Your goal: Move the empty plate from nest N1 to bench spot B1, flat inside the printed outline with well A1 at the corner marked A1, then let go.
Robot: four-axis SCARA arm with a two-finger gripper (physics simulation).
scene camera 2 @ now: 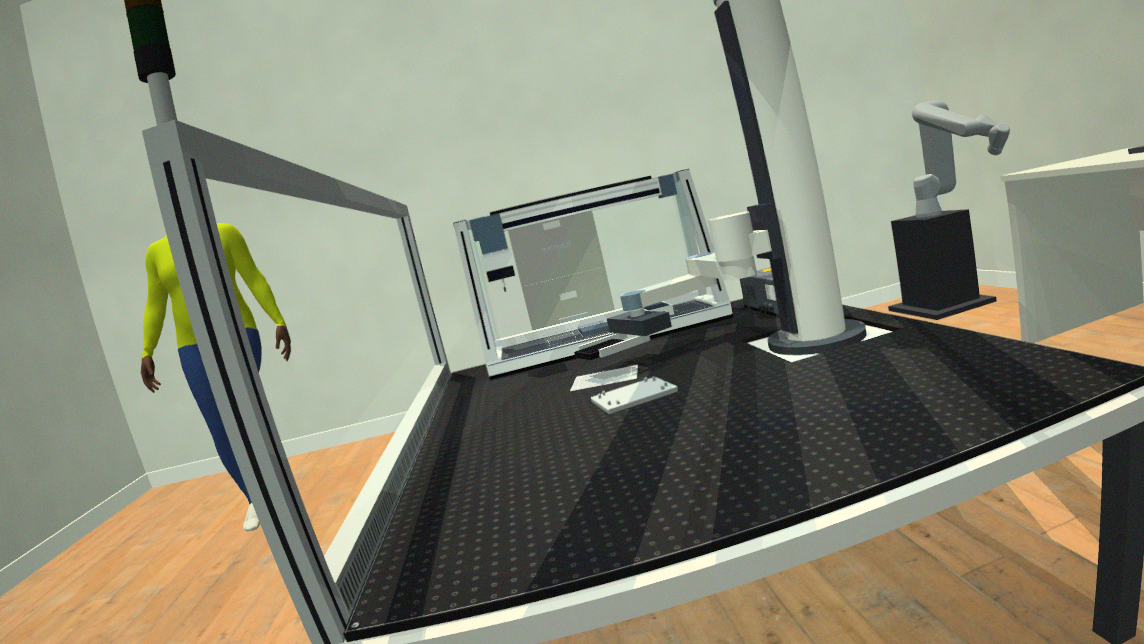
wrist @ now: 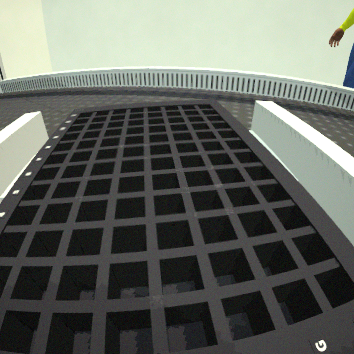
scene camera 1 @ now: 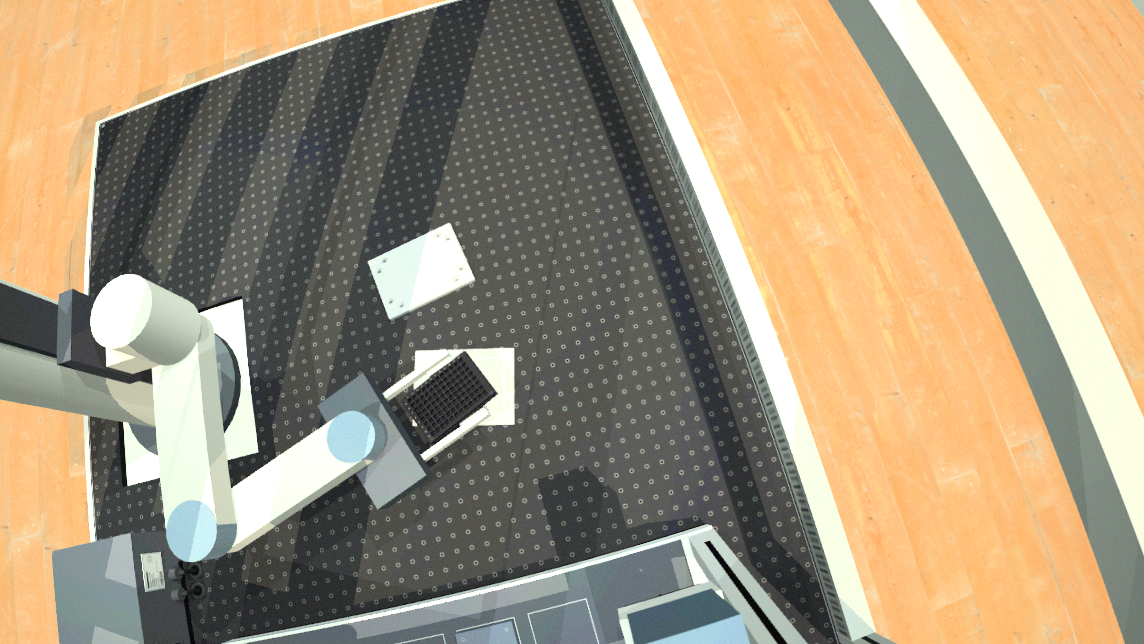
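Pixels of known places: gripper, between the fingertips: [scene camera 2: 589,351] [wrist: 148,121] [scene camera 1: 467,382]; arm's base, origin of its link: [scene camera 2: 817,339].
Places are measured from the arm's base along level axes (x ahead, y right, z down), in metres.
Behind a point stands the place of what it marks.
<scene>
The empty black plate [scene camera 1: 449,397] @[x 0.524, y 0.160, z -0.086 m] [scene camera 2: 587,352] @[x 0.565, y 0.131, z -0.090 m] [wrist: 150,225] @[x 0.495, y 0.170, z -0.090 m] is held between the two pale fingers of my gripper [scene camera 1: 470,383] @[x 0.557, y 0.145, z -0.088 m] [wrist: 148,121] @[x 0.557, y 0.145, z -0.088 m]. The plate looks level and hangs above the bench, partly over the white sheet of spot B1 [scene camera 1: 505,412] @[x 0.593, y 0.193, z -0.015 m] [scene camera 2: 586,383] @[x 0.586, y 0.121, z -0.015 m]. In scene camera 1 the plate is turned at an angle to the sheet and sits toward its left side. Part of the printed outline shows at the sheet's right; the plate hides the rest. The A1 mark cannot be read; a letter G shows on the plate's near rim. Nest N1 [scene camera 1: 422,273] @[x 0.509, y -0.080, z -0.024 m] [scene camera 2: 634,395] @[x 0.508, y -0.114, z -0.025 m] holds no plate.
A framed machine [scene camera 1: 560,596] @[x 0.608, y 0.487, z -0.062 m] [scene camera 2: 486,296] @[x 0.800, y 0.518, z -0.261 m] stands along one bench side. A grey box [scene camera 1: 96,592] @[x -0.116, y 0.331, z -0.127 m] is near the arm's base. The arm's column [scene camera 2: 800,200] @[x 0.019, y -0.072, z -0.354 m] rises from the bench. A low slatted rail [wrist: 200,80] @[x 1.004, y 0.098, z -0.032 m] edges the bench. A person [scene camera 2: 164,296] stands beyond it.
</scene>
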